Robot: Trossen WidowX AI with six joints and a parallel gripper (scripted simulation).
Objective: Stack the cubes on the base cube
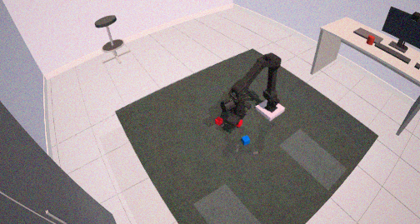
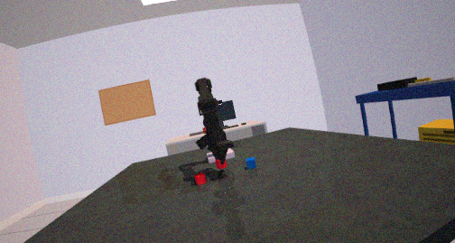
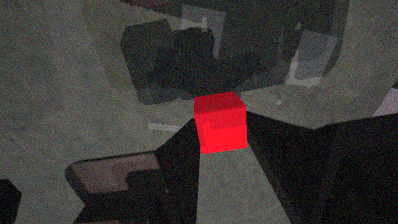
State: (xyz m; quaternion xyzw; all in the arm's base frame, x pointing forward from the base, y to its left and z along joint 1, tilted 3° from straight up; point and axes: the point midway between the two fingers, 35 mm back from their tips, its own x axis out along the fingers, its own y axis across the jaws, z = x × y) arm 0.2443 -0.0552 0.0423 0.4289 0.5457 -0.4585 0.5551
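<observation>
My gripper tip is 11 cm to the right of the blue base cube, 5 cm short of it and 2 cm above it.
</observation>
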